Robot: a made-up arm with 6 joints.
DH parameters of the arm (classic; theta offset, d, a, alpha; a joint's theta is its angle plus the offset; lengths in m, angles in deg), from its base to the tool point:
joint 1: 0 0.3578 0 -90
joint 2: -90 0 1.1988 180
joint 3: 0 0 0 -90
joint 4: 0 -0.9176 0 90
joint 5: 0 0.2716 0 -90
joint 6: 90 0 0 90
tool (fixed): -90 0 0 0
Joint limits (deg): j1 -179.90..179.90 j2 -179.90..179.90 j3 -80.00..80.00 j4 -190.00..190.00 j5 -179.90..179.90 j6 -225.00..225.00
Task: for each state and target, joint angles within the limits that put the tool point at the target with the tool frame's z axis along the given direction. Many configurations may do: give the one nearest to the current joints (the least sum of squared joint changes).
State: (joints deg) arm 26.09 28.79 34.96 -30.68 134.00 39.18
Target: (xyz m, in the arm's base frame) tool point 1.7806 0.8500 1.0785 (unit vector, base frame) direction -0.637 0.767 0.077
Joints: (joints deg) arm 31.74 59.81 77.40 -38.05 168.17 58.06
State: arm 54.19 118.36 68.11 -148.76 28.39 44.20
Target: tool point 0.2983 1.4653 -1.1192 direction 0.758 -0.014 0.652
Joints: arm 73.42 123.88 79.81 -119.16 42.07 62.66
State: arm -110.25 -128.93 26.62 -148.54 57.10 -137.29
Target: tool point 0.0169 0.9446 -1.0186 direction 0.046 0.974 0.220
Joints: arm -82.21 -179.79 25.10 -122.20 102.41 -142.76
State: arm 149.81 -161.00 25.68 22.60 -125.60 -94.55
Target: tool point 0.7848 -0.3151 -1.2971 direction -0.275 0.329 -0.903
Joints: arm 151.29 -179.79 13.48 68.24 -139.78 -106.32
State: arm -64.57 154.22 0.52 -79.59 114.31 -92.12
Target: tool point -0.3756 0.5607 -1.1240 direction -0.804 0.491 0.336
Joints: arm -65.04 168.75 22.81 -67.50 114.19 -120.40
